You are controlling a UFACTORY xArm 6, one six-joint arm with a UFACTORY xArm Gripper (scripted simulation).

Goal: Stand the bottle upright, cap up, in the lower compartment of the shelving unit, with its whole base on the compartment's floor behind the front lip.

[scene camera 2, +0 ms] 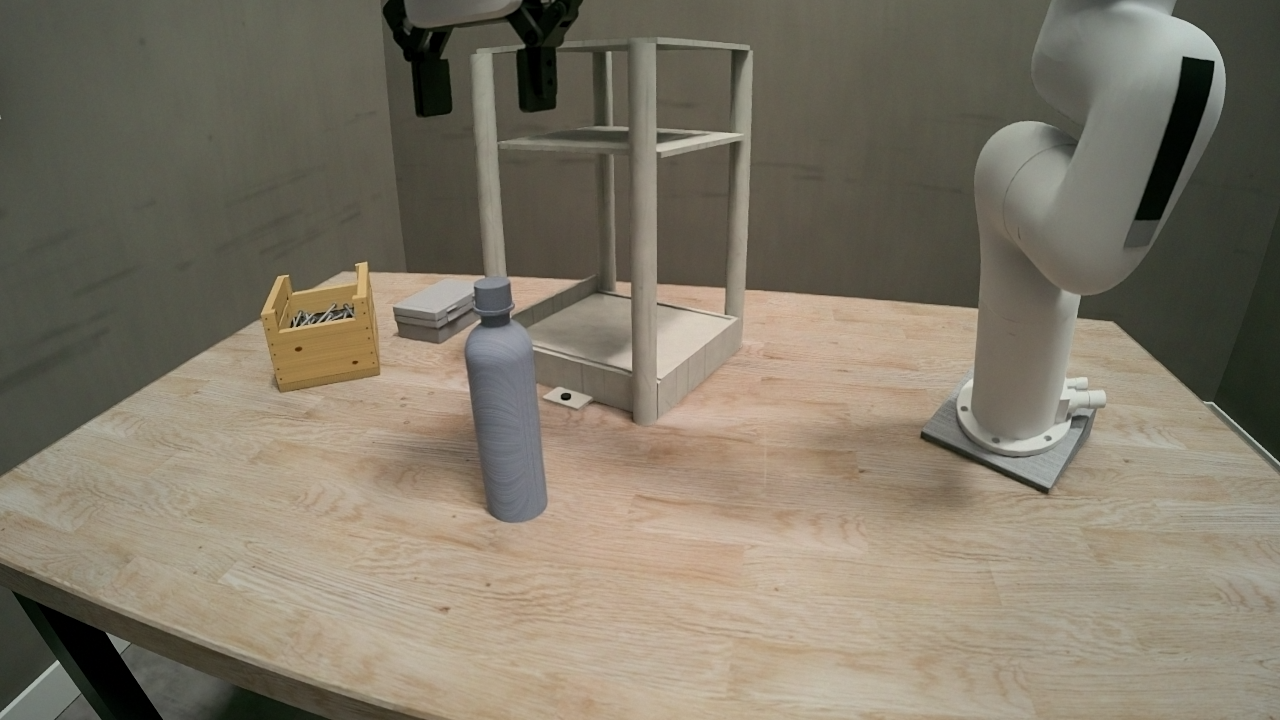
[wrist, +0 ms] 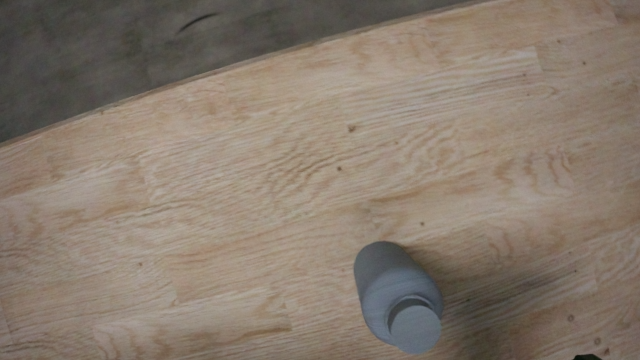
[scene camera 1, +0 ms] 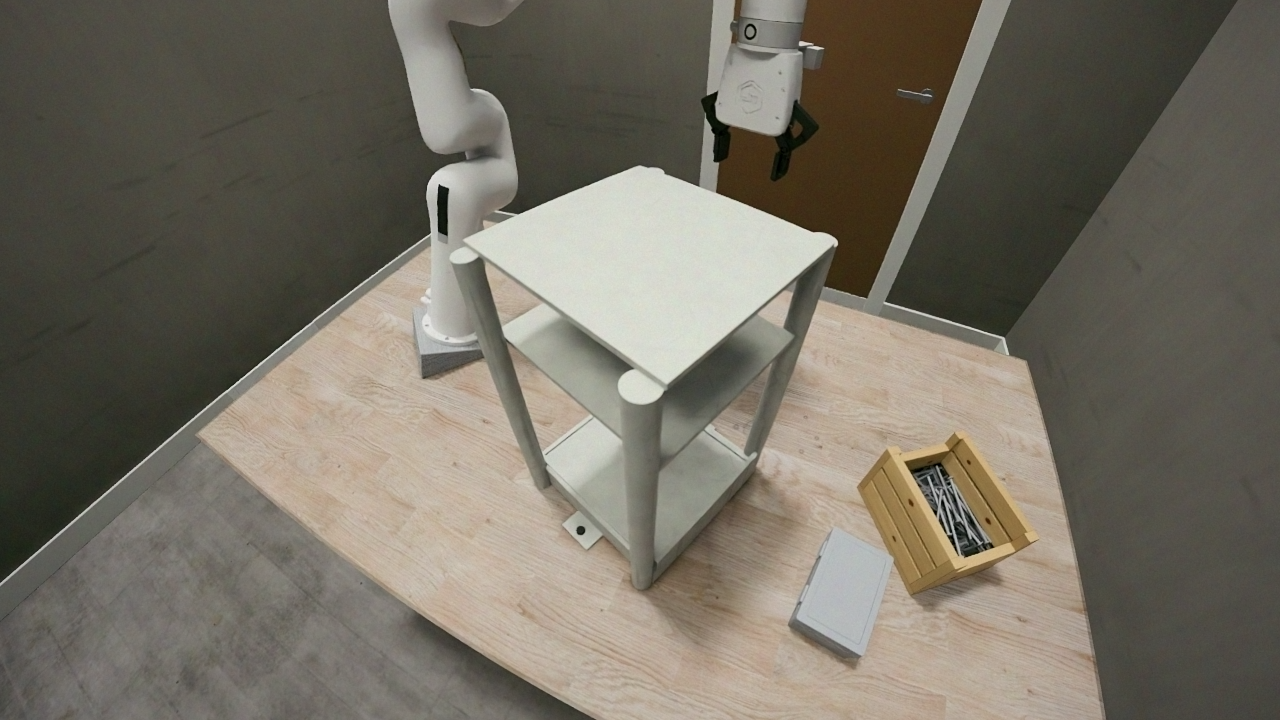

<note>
I see my gripper [scene camera 2: 483,113], a grey bottle [scene camera 2: 499,357] and a flat grey case [scene camera 1: 838,608].
The grey bottle also shows in the wrist view [wrist: 382,271]. The flat grey case shows as well in scene camera 2 [scene camera 2: 435,314]. My gripper shows as well in scene camera 1 [scene camera 1: 748,169]. The wrist view misses the flat grey case: it is out of frame.
</note>
